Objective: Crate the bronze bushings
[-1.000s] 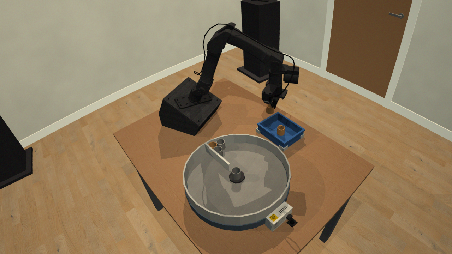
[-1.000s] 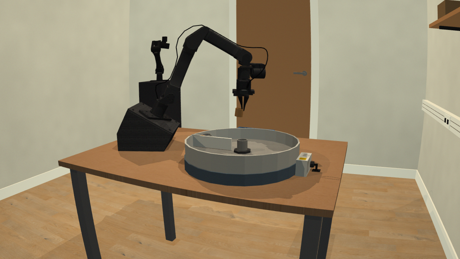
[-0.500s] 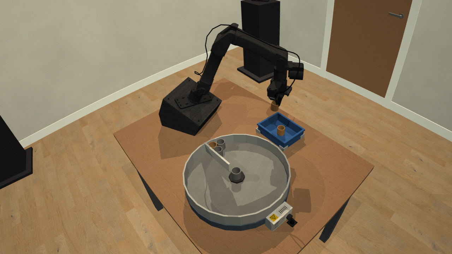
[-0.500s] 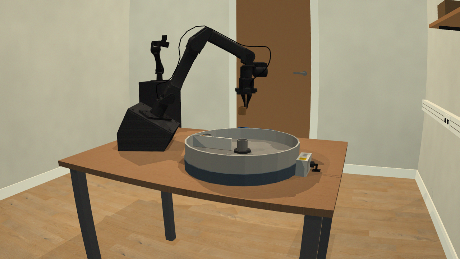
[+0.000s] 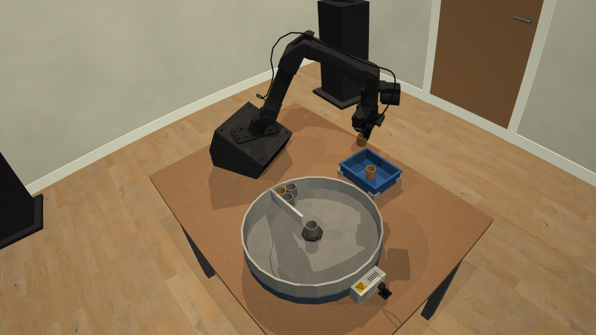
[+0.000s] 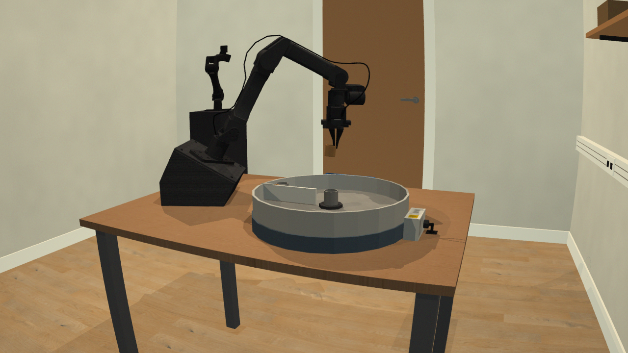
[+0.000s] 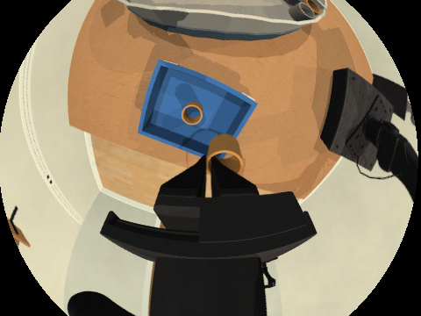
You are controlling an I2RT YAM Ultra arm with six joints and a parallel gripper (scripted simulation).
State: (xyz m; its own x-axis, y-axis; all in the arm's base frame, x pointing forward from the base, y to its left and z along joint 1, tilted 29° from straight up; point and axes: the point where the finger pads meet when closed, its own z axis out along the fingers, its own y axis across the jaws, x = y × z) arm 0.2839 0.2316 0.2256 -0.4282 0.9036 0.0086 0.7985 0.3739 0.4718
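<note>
My hand is 140 mm above the blue crate and 30 mm short of it. Also, from my hand: grey turntable: 360 mm to the right, 160 mm ahead, 110 mm below.
</note>
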